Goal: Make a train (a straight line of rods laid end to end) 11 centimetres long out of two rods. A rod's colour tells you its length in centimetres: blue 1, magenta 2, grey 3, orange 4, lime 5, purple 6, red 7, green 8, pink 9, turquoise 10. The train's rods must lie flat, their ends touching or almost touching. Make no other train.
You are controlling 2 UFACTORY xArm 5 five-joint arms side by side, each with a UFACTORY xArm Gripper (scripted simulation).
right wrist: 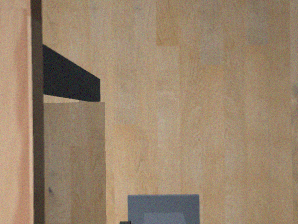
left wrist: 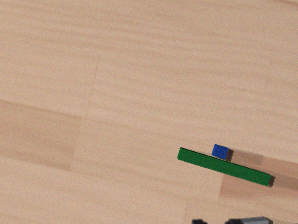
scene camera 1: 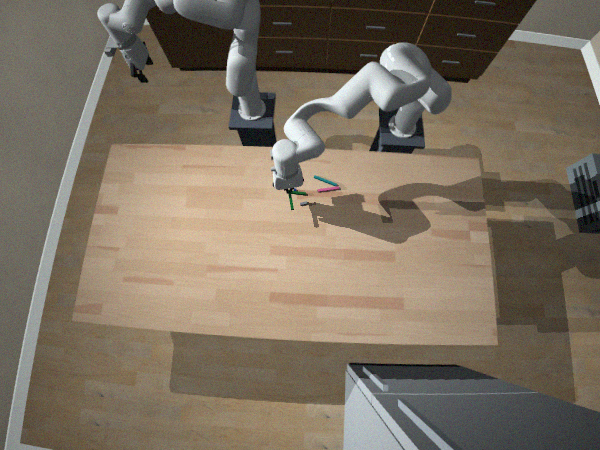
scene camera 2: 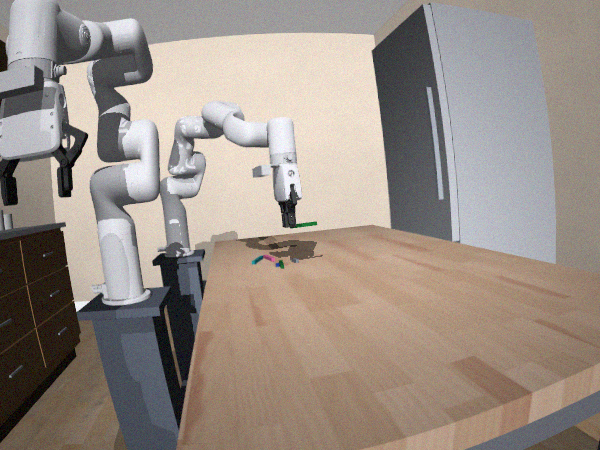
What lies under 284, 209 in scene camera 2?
My left gripper.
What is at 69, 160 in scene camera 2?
My right gripper.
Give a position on a green rod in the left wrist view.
186, 155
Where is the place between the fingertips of my right gripper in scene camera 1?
147, 73
